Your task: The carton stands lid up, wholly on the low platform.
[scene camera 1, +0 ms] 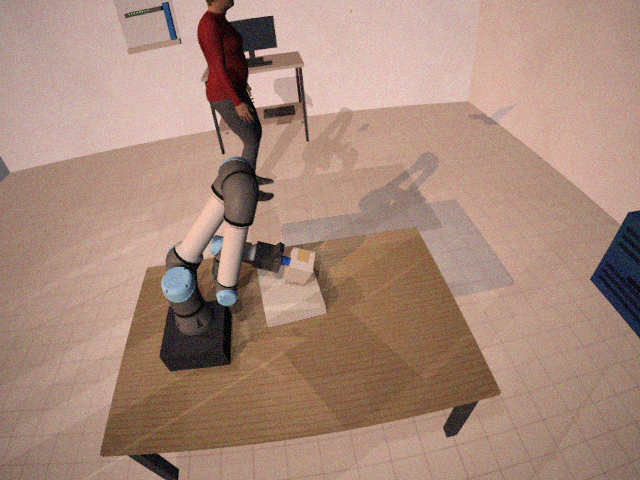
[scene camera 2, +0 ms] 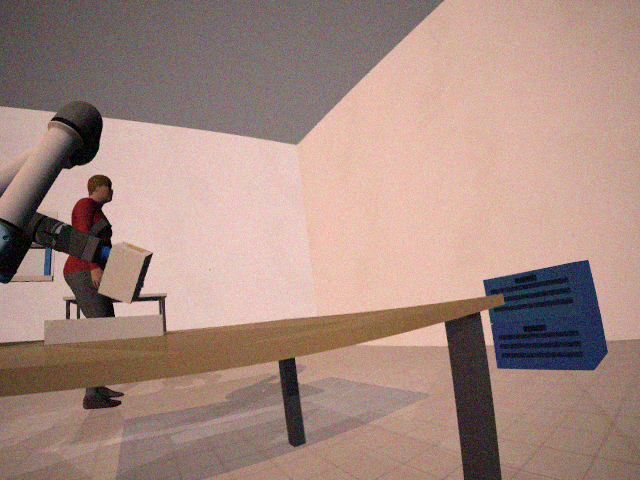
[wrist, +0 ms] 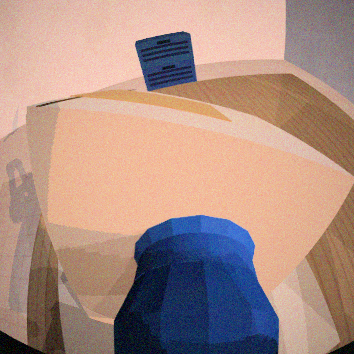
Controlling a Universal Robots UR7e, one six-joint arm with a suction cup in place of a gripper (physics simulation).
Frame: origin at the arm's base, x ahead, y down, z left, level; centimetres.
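Where they show: end effector, tool point: [scene camera 1: 292, 262] [scene camera 2: 118, 258] [wrist: 192, 232]; arm's base, origin of the base link: [scene camera 1: 195, 319].
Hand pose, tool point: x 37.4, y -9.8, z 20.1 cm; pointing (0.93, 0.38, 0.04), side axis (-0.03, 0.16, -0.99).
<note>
Each offset is from my tool point to the top centre of the thing. Level surfaces: height alone.
The pale carton @(dx +1.9, dy -5.2, dz +1.4 cm) [scene camera 1: 300, 269] [scene camera 2: 123, 271] [wrist: 190, 170] hangs on the suction cup by one side face, tilted, above the low platform. An orange-tan patch shows on its upper face. My gripper [scene camera 1: 286, 261] [scene camera 2: 105, 253] [wrist: 200, 235], a blue suction cup, is pressed against the carton's side. The low white platform @(dx -4.0, dy +15.4, dz +2.6 cm) [scene camera 1: 294, 305] [scene camera 2: 103, 329] lies on the table beside the arm's base. In scene camera 2 a gap shows between the carton's lowest corner and the platform's top. The carton's underside is hidden in the wrist view.
The wooden table @(dy +20.2 cm) [scene camera 1: 361, 356] [scene camera 2: 258, 341] carries the arm's black base [scene camera 1: 196, 341]. A person in a red top [scene camera 1: 222, 56] [scene camera 2: 82, 217] stands behind the table. A desk with a monitor [scene camera 1: 255, 33] is at the back wall. A blue box [scene camera 1: 622, 279] [scene camera 2: 545, 315] [wrist: 167, 62] is beyond the table.
</note>
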